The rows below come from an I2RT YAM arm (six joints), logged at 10 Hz.
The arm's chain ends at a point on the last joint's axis. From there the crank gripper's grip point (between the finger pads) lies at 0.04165 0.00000 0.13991 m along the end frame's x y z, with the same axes.
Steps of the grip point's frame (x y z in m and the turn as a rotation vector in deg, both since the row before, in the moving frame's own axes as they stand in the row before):
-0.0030 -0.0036 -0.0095 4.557 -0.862 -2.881
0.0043 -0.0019 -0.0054 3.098 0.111 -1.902
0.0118 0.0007 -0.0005 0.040 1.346 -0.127
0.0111 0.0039 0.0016 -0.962 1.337 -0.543
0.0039 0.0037 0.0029 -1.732 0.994 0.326
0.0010 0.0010 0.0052 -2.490 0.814 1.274
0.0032 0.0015 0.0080 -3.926 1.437 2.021
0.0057 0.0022 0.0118 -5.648 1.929 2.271
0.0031 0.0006 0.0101 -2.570 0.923 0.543
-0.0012 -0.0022 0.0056 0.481 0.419 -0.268
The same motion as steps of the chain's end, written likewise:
-0.0006 0.0096 -0.0096 4.557 -0.862 -2.881
0.0042 0.0070 -0.0051 3.098 0.111 -1.902
0.0085 0.0009 0.0005 0.040 1.346 -0.127
0.0078 0.0020 0.0026 -0.962 1.337 -0.543
0.0015 -0.0008 0.0037 -1.732 0.994 0.326
-0.0009 -0.0060 0.0060 -2.490 0.814 1.274
-0.0001 -0.0096 0.0095 -3.926 1.437 2.021
0.0013 -0.0132 0.0140 -5.648 1.929 2.271
0.0009 -0.0061 0.0109 -2.570 0.923 0.543
-0.0022 -0.0008 0.0059 0.481 0.419 -0.268

